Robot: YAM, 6 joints.
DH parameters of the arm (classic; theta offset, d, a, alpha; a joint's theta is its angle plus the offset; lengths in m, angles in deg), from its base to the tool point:
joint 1: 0 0.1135 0.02 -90
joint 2: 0 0 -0.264 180
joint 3: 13.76 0 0.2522 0
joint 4: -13.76 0 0.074 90
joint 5: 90 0 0 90
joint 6: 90 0.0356 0 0
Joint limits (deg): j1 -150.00..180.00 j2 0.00..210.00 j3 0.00..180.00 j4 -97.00..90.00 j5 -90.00..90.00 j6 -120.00..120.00
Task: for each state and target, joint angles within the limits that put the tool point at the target. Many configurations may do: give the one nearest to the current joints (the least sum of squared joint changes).
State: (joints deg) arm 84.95 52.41 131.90 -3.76 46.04 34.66
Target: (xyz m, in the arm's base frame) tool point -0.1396 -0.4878 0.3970
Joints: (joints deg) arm 71.01 14.71 146.72 -1.93 48.62 34.66
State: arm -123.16 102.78 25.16 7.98 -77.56 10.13
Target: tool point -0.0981 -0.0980 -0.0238
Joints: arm -148.83 132.08 19.27 7.80 -68.30 10.13
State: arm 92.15 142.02 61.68 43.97 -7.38 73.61
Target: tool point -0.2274 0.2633 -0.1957
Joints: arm 129.77 171.94 70.84 41.26 -10.25 73.61
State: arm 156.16 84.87 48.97 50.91 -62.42 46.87
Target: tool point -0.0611 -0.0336 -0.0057
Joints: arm 180.00 137.31 2.09 30.83 -70.70 46.87
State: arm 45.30 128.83 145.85 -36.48 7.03 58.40
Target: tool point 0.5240 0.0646 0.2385
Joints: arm 7.67 136.59 129.80 -46.11 9.63 58.40
